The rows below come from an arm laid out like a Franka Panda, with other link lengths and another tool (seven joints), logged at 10 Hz.
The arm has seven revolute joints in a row. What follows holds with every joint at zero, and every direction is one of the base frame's. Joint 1 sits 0.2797 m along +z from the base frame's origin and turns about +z. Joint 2 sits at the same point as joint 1 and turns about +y. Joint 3 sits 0.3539 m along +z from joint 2 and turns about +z. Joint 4 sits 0.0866 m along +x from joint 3 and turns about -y. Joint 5 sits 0.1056 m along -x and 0.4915 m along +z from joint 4 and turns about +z. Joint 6 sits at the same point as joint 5 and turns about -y. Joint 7 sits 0.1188 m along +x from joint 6 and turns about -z. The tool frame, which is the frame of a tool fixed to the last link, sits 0.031 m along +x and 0.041 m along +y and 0.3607 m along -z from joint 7; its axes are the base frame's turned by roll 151.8, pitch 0 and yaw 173.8 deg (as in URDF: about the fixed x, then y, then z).
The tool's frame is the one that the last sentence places.
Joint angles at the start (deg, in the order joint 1, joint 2, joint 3, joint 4, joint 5, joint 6, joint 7):
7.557 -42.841 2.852 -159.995 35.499 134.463 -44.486
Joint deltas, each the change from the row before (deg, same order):
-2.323 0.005 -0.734 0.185 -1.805 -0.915 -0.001
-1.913 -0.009 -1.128 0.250 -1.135 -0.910 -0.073
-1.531 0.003 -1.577 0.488 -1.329 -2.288 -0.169
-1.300 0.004 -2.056 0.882 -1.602 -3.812 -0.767
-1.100 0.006 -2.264 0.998 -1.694 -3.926 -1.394
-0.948 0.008 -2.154 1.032 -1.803 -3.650 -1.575
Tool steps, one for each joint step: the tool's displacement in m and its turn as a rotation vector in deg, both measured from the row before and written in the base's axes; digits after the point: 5 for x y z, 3 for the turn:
0.00569 -0.02714 -0.00291 -0.948 0.464 -1.593
0.00494 -0.02437 0.00016 -0.090 0.471 -1.730
-0.00237 -0.02029 -0.00058 0.303 1.408 -0.870
-0.00949 -0.01751 0.00045 0.594 2.073 0.342
-0.01148 -0.01716 0.00191 0.592 1.777 0.994
-0.01190 -0.01680 0.00261 0.380 1.430 1.255

